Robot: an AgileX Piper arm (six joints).
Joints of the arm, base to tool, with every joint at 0 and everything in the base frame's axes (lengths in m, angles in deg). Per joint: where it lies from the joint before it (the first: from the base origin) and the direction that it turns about. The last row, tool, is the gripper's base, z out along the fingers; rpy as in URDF.
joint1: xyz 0.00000 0.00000 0.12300 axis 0 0 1
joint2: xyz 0.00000 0.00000 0.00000 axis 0 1 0
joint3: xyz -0.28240 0.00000 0.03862 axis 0 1 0
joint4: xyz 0.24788 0.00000 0.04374 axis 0.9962 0 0.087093
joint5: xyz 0.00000 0.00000 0.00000 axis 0 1 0
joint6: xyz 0.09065 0.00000 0.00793 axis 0.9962 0 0.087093
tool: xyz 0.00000 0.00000 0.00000 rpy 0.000 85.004 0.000
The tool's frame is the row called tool.
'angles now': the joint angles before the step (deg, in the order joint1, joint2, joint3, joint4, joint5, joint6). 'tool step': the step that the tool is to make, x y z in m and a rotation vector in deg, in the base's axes. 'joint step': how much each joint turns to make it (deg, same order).
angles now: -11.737, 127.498, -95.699, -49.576, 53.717, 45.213
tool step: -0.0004, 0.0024, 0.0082, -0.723, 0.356, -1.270
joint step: 0.491, -0.467, -0.967, 0.073, 2.528, 0.003
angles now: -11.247, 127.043, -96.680, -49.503, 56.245, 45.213
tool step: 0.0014, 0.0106, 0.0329, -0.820, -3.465, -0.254
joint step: 1.448, -3.048, -1.910, 0.498, 2.153, 0.007
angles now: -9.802, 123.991, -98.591, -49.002, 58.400, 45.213
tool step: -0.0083, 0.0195, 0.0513, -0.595, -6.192, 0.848
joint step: 2.332, -6.413, -0.237, 0.439, 1.278, 0.626
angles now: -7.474, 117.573, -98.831, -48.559, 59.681, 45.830
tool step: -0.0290, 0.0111, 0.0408, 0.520, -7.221, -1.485
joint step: 1.005, -8.893, 5.403, -0.576, -0.766, 4.806
